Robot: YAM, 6 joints.
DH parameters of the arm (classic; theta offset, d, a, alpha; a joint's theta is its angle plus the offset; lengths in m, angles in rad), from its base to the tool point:
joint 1: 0 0.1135 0.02 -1.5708
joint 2: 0 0 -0.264 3.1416
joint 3: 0.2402 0 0.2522 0
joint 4: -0.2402 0 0.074 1.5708
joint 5: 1.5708 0 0 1.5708
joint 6: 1.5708 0.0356 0 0
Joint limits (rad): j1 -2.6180..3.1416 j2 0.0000..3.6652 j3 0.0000..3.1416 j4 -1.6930..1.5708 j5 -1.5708..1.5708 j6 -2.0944..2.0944
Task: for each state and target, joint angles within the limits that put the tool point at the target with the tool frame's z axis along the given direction. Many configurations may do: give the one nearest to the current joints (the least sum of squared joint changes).
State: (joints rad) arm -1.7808 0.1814 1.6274 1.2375 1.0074 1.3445
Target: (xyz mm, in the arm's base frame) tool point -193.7 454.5 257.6 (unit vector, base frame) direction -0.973 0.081 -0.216
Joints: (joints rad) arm -1.2322 0.0016 2.0703 1.5684 1.0992 1.3445
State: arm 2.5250 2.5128 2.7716 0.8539 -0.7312 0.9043
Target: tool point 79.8 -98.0 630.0 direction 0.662 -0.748 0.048
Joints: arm 2.2381 1.6147 3.1389 1.5693 0.0571 0.9043
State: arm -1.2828 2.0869 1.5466 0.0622 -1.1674 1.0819
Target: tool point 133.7 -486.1 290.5 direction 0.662 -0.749 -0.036
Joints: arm -1.3355 2.0897 1.6582 0.3907 -0.4882 1.0819
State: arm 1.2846 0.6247 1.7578 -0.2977 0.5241 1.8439
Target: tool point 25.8 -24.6 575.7 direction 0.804 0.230 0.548
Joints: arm 1.4847 0.6404 1.4597 0.2531 0.8969 1.8439
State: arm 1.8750 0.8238 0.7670 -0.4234 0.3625 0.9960
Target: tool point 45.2 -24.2 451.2 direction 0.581 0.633 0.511
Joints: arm 2.0537 0.1984 0.8948 0.3570 0.9420 0.9960
